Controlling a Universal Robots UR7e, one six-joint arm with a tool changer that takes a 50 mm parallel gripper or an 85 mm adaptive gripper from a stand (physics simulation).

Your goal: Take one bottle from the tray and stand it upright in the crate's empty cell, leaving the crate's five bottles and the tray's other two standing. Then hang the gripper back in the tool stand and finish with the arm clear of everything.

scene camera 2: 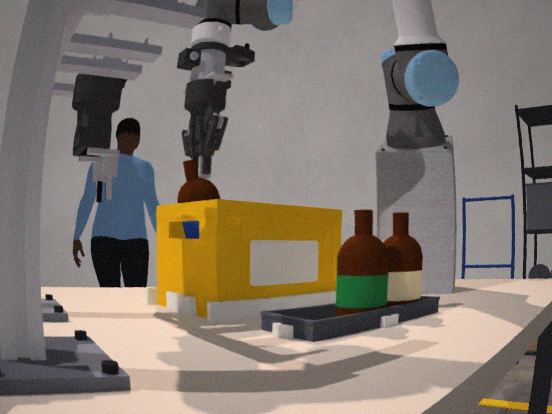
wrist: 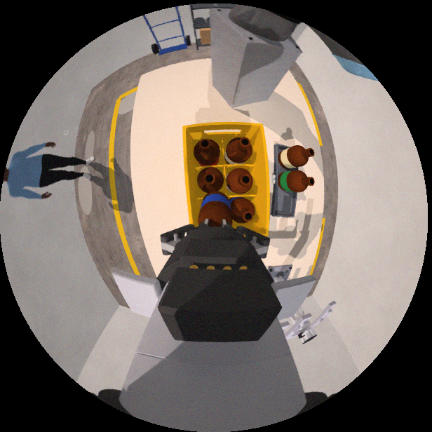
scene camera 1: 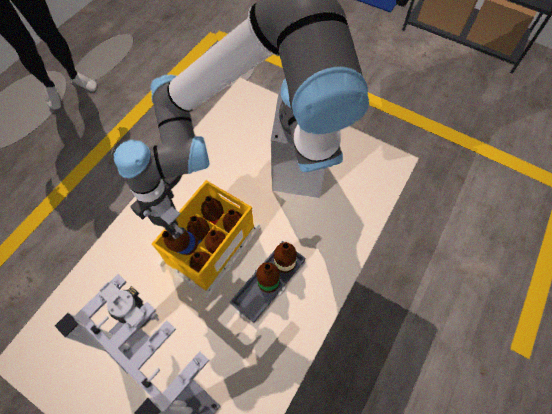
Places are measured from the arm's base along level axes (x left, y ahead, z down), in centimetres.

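Where they show: end effector, tool point: [scene camera 2: 207, 76]; arm's base, origin of the base link: [scene camera 2: 416, 142].
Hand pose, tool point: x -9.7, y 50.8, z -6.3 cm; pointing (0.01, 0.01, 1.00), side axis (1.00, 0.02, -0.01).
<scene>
Things, the pixels of their top centre, and the offset from my tool point.
- blue-label bottle, middle of its top: [scene camera 2: 201, 159] [scene camera 1: 171, 229] dz +15.7, dx +0.2, dy +0.2 cm
- crate's, middle of its top: [scene camera 2: 249, 207] [scene camera 1: 202, 225] dz +23.7, dx +2.8, dy -8.3 cm
- Green-label, middle of its top: [scene camera 2: 363, 210] [scene camera 1: 267, 266] dz +25.2, dx +27.1, dy -10.4 cm
- cream-label, middle of its top: [scene camera 2: 400, 212] [scene camera 1: 285, 246] dz +25.2, dx +27.3, dy -19.2 cm
- tray, middle of its top: [scene camera 2: 361, 305] [scene camera 1: 268, 279] dz +38.7, dx +27.0, dy -10.6 cm
The blue-label bottle [scene camera 1: 176, 243] [scene camera 2: 199, 191] [wrist: 215, 212] is in the crate's [scene camera 1: 187, 273] [scene camera 2: 232, 250] [wrist: 187, 175] end cell nearest the tool stand, on the side away from the tray. It leans, neck toward the crate's end, with its shoulder above the rim. My gripper [scene camera 1: 176, 232] [scene camera 2: 204, 172] [wrist: 216, 223] has its fingertips at its shoulder, beside the neck; their closure is unclear. The crate's five other bottles stand. Green-label [scene camera 1: 268, 277] [scene camera 2: 362, 290] [wrist: 294, 181] and cream-label [scene camera 1: 285, 257] [scene camera 2: 410, 257] [wrist: 296, 156] bottles stand in the tray [scene camera 1: 250, 301] [scene camera 2: 330, 325] [wrist: 284, 206].
The tool stand [scene camera 1: 120, 357] [scene camera 2: 25, 200] is beside the crate's near end. Another gripper [scene camera 2: 97, 120] hangs there. The arm's grey pedestal [scene camera 1: 296, 175] [scene camera 2: 415, 215] [wrist: 245, 65] stands beyond the crate. A person [scene camera 2: 122, 205] [wrist: 37, 170] stands behind the table.
</scene>
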